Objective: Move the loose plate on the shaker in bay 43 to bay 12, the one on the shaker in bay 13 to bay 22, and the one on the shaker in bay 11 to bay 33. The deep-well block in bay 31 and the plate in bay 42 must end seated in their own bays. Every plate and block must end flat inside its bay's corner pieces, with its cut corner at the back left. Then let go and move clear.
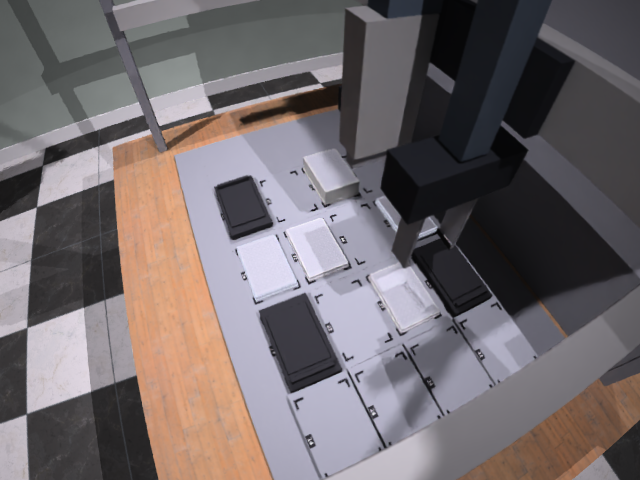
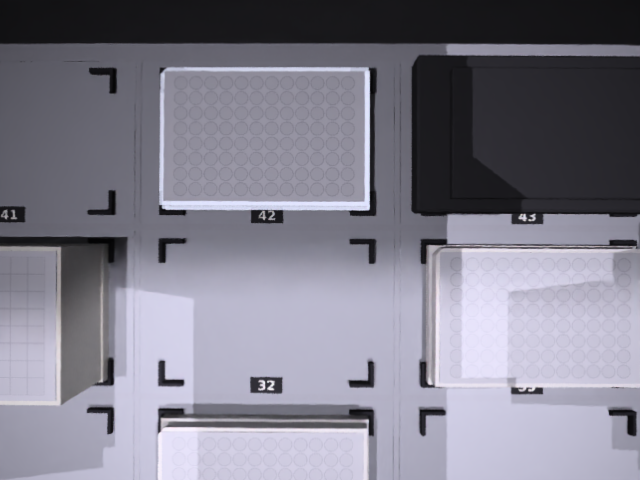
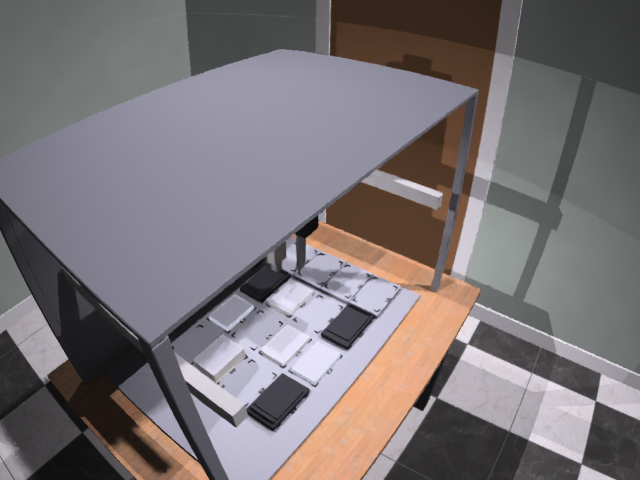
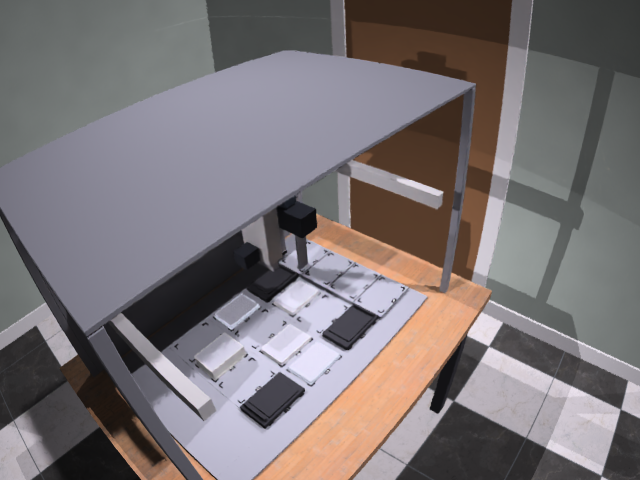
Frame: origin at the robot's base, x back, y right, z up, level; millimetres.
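Where they show: gripper, fingertip midpoint: (image 1: 423, 248) (image 3: 289, 260) (image 4: 292, 260); robot's base at its link origin: (image 1: 218, 196) (image 3: 277, 426) (image 4: 269, 424).
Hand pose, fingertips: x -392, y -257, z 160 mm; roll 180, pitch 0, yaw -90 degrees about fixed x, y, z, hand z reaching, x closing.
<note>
Things, the pixels of their top centre, and the offset from my fingertips. "spot": a spot on its surface instead.
- bay 11 at its top centre: (image 1: 240, 199) (image 3: 277, 397) (image 4: 271, 395) dx +332, dy +213, dz -129 mm
- bay 13 at its top centre: (image 1: 298, 336) (image 4: 350, 321) (image 3: 348, 320) dx -4, dy +213, dz -129 mm
- bay 43 at its top centre: (image 2: 565, 126) (image 1: 454, 268) (image 3: 265, 277) (image 4: 272, 277) dx -4, dy -108, dz -129 mm
- bay 12 at a spot on its surface: (image 1: 267, 266) spot: dx +158, dy +212, dz -145 mm
- bay 22 at a spot on its surface: (image 2: 263, 454) (image 1: 327, 241) spot: dx +164, dy +81, dz -146 mm
- bay 33 at a spot on its surface: (image 2: 537, 320) (image 1: 403, 292) spot: dx +2, dy +1, dz -145 mm
- plate at its top centre: (image 2: 264, 136) (image 1: 406, 212) (image 3: 231, 310) (image 4: 236, 309) dx +164, dy -107, dz -146 mm
- deep-well block at its top centre: (image 1: 330, 168) (image 3: 218, 354) (image 4: 218, 351) dx +328, dy +0, dz -118 mm
- grey canopy at a spot on its surface: (image 3: 248, 155) spot: dx +329, dy +195, dz +531 mm
My gripper (image 1: 426, 254) is open and empty, raised over the right part of the deck; the exact bay beneath is unclear. The shakers in bay 11 (image 1: 242, 206), bay 13 (image 1: 299, 341) and bay 43 (image 1: 452, 276) (image 2: 558, 129) are bare. White plates lie in bay 12 (image 1: 267, 266), bay 22 (image 1: 316, 248) (image 2: 263, 454) and bay 33 (image 1: 403, 297) (image 2: 537, 320), looking flat. The bay 33 plate's cut corner is back left. The plate (image 2: 265, 136) in bay 42 lies inside its corner pieces, cut corner back left. The deep-well block (image 1: 330, 175) (image 2: 31, 325) stands in bay 31.
The pipetting stage's pale column (image 1: 377, 87) (image 4: 263, 237) stands near the back, beside the gantry. A grey canopy (image 3: 248, 155) (image 4: 248, 149) covers the deck on posts. Pale beams (image 3: 408, 188) (image 4: 398, 183) cross its sides.
</note>
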